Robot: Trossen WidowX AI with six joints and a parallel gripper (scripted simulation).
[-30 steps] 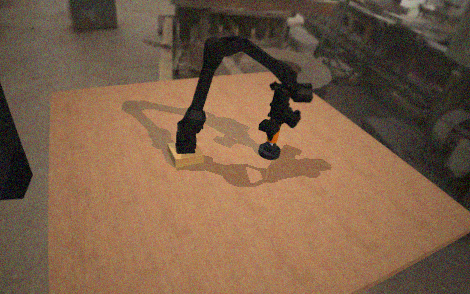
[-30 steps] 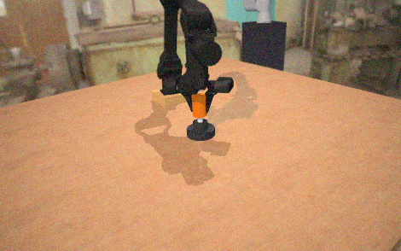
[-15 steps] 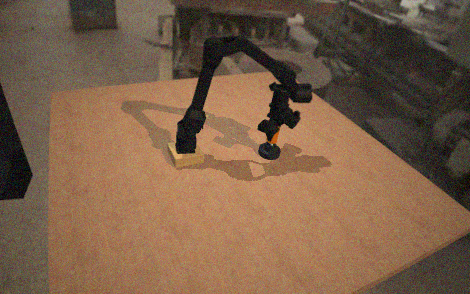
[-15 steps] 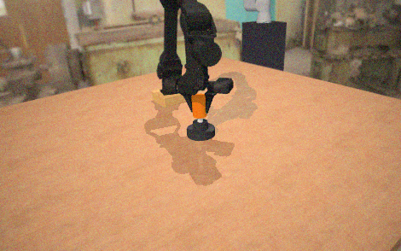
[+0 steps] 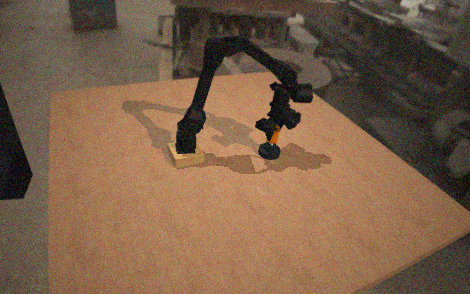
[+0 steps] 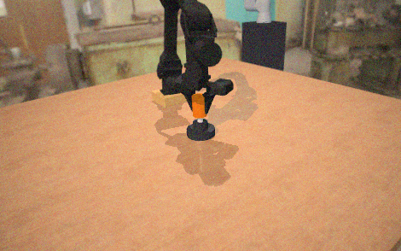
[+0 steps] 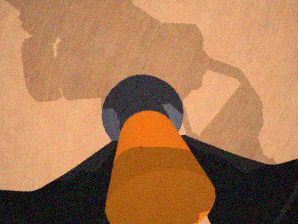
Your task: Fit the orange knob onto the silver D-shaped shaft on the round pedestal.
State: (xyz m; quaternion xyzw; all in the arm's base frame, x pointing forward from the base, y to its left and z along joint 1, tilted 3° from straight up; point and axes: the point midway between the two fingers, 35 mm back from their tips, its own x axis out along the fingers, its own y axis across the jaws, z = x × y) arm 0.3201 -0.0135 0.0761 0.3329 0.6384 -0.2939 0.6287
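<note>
My gripper tip is 40 mm above the round pedestal. Also, from my gripper tip: orange knob 30 mm above.
</note>
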